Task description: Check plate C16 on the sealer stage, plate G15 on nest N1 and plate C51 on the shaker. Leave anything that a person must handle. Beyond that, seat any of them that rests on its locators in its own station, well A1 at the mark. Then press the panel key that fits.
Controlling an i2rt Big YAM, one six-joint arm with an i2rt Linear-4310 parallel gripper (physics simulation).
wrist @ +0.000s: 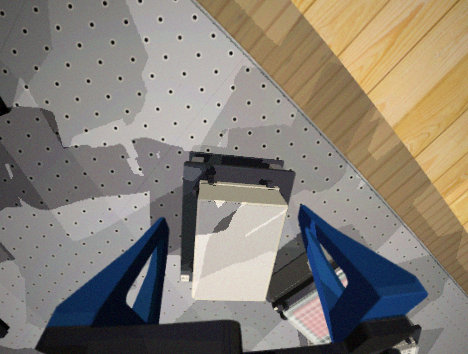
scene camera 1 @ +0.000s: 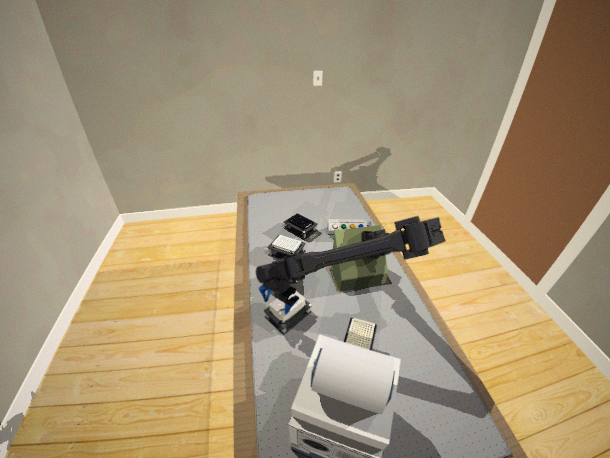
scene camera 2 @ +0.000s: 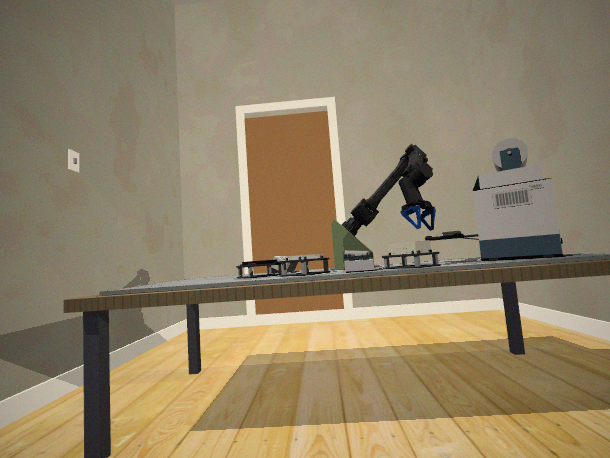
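Observation:
My gripper (scene camera 1: 278,299) (scene camera 2: 425,228) (wrist: 232,217) is open and empty, its blue fingers above and to either side of a cream, block-like plate (scene camera 1: 288,306) (wrist: 239,250). The plate is on a dark raised stand (scene camera 2: 411,257) (wrist: 188,220); its seating on the locators cannot be told. A pink-welled plate (wrist: 312,315) is partly hidden by the right finger in the wrist view. A white plate (scene camera 1: 286,244) and a black plate (scene camera 1: 300,223) are on stands farther back. A beige well plate (scene camera 1: 361,332) lies on the dark stage by the sealer (scene camera 1: 345,420) (scene camera 2: 515,210). Plate labels and the A1 mark are not readable.
The key panel (scene camera 1: 348,225) (scene camera 2: 359,263) has white, green, yellow and blue keys and stands beyond the green arm base (scene camera 1: 361,272) (scene camera 2: 345,250). A white roll (scene camera 1: 354,377) (scene camera 2: 510,154) tops the sealer. The wooden table edge (wrist: 320,107) runs beside the cream plate's stand.

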